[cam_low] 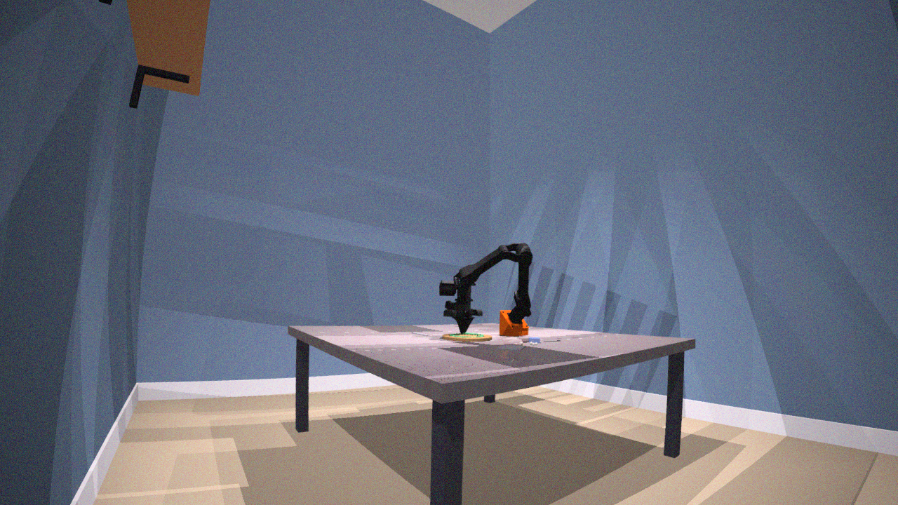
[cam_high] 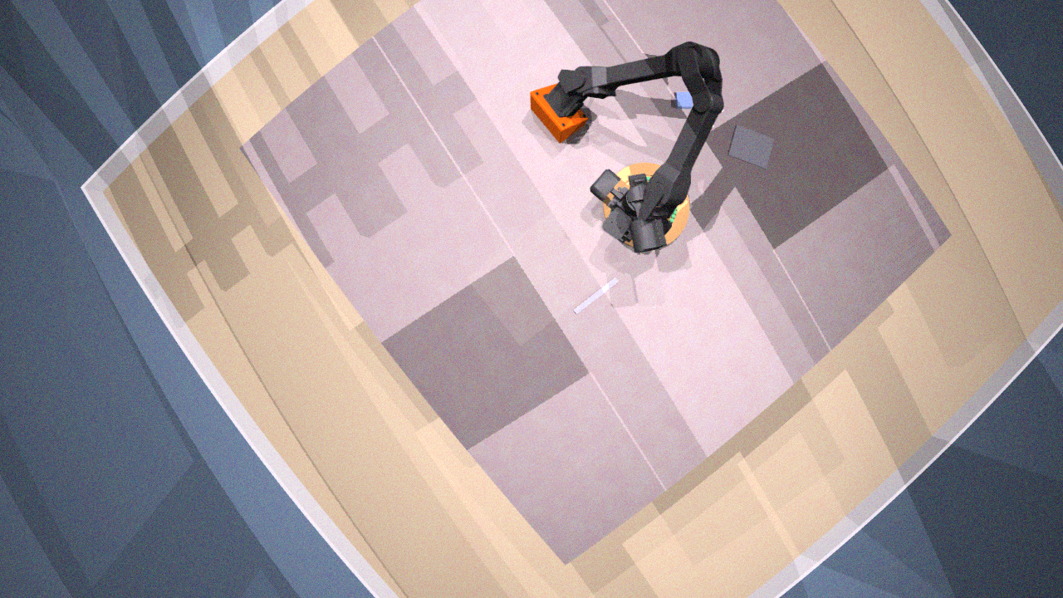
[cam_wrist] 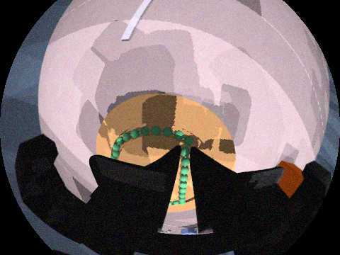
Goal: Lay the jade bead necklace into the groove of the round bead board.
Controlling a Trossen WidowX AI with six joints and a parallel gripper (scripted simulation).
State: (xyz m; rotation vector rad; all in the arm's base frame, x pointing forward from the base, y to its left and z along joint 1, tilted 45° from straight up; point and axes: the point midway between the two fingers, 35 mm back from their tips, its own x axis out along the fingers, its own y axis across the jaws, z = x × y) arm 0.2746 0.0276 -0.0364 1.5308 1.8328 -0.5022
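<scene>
My gripper tip is now 10 mm short of the round tan bead board, 50 mm to the right of it and 10 mm above it. Also, from my gripper tip: white strip: 120 mm ahead, 160 mm to the right, 10 mm below; pale square sheet: 40 mm ahead, 350 mm to the left, 10 mm below; blue cube: 140 mm behind, 280 mm to the left, 10 mm below.
</scene>
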